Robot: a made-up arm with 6 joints.
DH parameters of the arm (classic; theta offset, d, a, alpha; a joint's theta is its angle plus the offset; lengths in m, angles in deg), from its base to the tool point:
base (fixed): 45 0 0.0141 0
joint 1: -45 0.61 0.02 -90
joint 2: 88.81 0 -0.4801 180
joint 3: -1.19 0.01 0.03 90
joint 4: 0 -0.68 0.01 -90
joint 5: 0 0.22 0.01 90
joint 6: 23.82 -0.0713 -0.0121 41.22
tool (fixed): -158.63 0.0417 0 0
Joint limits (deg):
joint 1: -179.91..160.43
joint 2: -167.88..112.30
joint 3: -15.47..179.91
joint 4: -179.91..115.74
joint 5: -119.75..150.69
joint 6: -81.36..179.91
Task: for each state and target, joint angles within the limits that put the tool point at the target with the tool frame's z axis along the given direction. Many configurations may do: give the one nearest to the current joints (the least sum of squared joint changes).
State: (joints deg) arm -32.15 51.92 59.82 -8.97 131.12 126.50
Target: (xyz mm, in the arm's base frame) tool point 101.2 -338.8 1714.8 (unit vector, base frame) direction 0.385 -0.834 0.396
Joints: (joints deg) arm -30.34 -2.96 66.53 -10.27 126.87 135.82
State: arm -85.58 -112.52 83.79 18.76 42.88 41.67
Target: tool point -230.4 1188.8 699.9 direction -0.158 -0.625 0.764
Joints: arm -88.52 -86.84 86.26 21.14 17.44 54.08
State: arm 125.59 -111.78 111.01 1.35 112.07 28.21
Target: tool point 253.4 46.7 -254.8 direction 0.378 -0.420 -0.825
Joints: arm 145.02 -114.50 168.21 25.36 105.08 26.26
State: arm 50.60 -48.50 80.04 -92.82 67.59 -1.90
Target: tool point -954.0 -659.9 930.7 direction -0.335 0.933 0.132
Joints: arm 29.28 -75.01 104.04 -58.19 45.01 28.72
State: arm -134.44 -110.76 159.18 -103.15 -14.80 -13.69
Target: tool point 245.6 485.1 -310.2 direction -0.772 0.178 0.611
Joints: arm -102.48 -110.99 166.00 -130.17 -18.22 -55.25
